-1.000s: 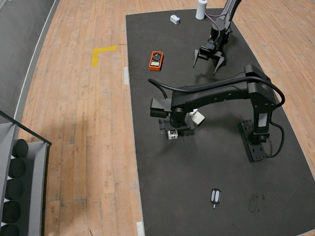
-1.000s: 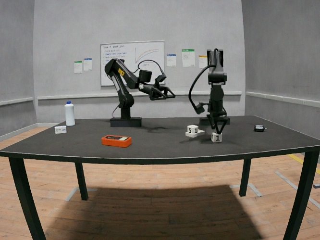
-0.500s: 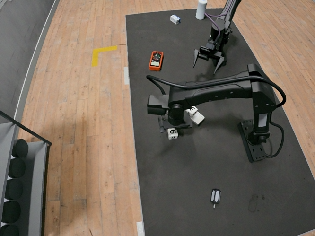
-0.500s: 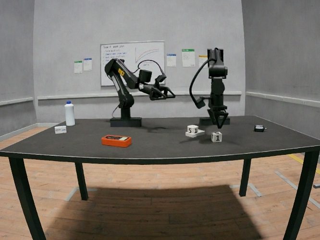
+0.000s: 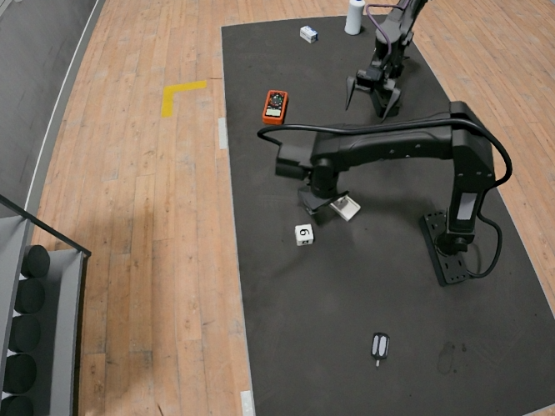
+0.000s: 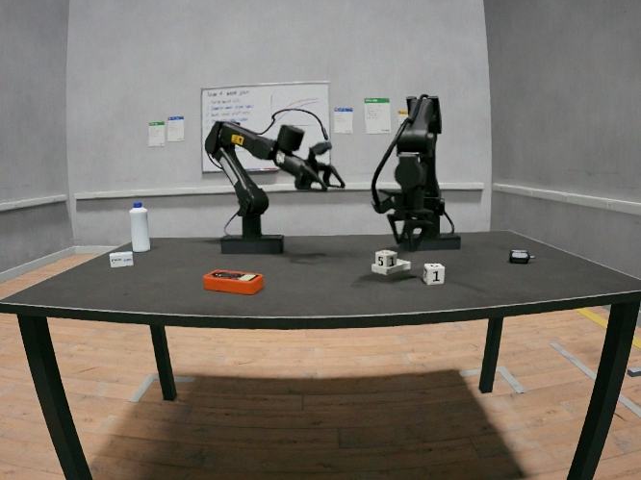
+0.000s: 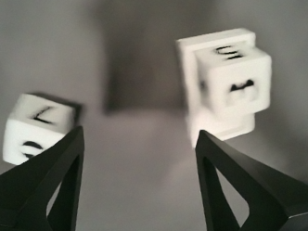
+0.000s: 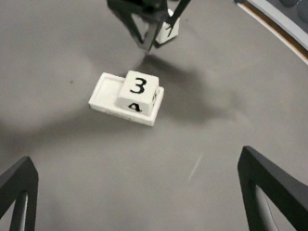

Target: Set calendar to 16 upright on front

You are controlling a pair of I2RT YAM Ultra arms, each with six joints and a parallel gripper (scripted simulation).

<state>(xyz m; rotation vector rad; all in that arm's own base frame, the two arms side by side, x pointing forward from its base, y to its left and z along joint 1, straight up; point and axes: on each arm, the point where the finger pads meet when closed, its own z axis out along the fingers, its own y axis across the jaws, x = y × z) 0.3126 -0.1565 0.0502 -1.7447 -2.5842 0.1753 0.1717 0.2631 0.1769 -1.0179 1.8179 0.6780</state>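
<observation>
Now: left hand 70 mm past the white tray, 20 mm to the left of it and 70 mm above it. From my left hand the other things lie so: white bottle (330 mm behind, 840 mm to the right).
</observation>
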